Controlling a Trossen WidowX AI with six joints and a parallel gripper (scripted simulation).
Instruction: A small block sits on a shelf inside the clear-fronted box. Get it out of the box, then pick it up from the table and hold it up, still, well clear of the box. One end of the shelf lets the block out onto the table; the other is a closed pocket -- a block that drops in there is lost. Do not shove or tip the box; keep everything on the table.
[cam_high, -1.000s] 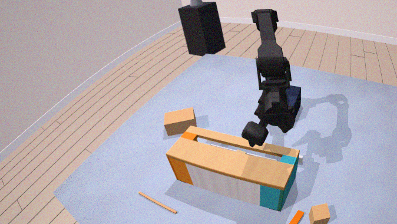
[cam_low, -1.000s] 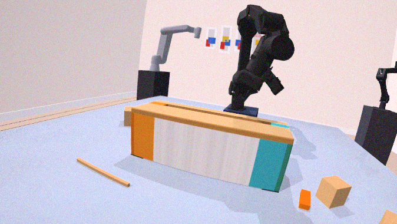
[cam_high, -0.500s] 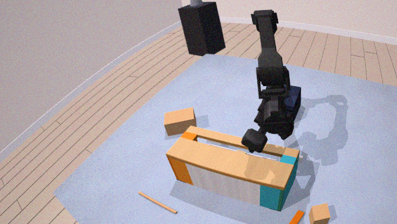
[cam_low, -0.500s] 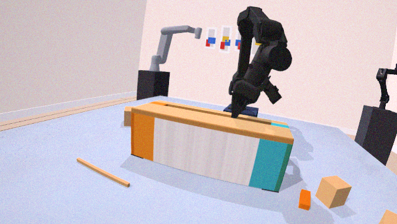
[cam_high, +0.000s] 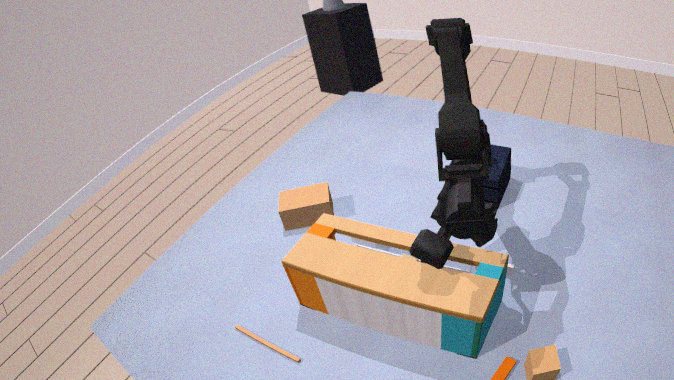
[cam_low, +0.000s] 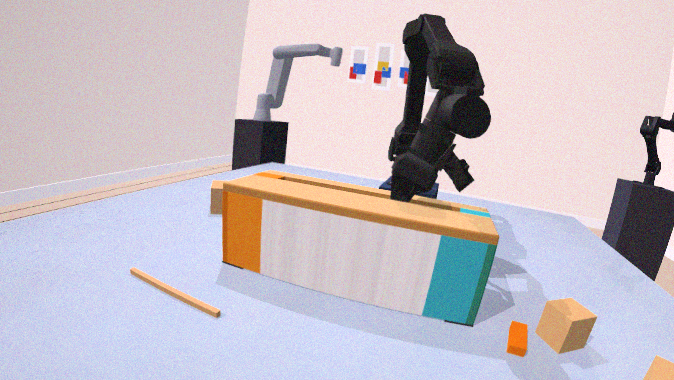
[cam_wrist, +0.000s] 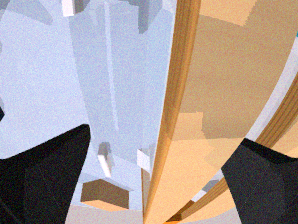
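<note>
Now: gripper tip 40 mm to the left of the long box, 40 mm short of it and 40 mm above it. From my gripper tip the other things lie so: thin wooden stick (300 mm ahead, 180 mm to the right, 90 mm below).
</note>
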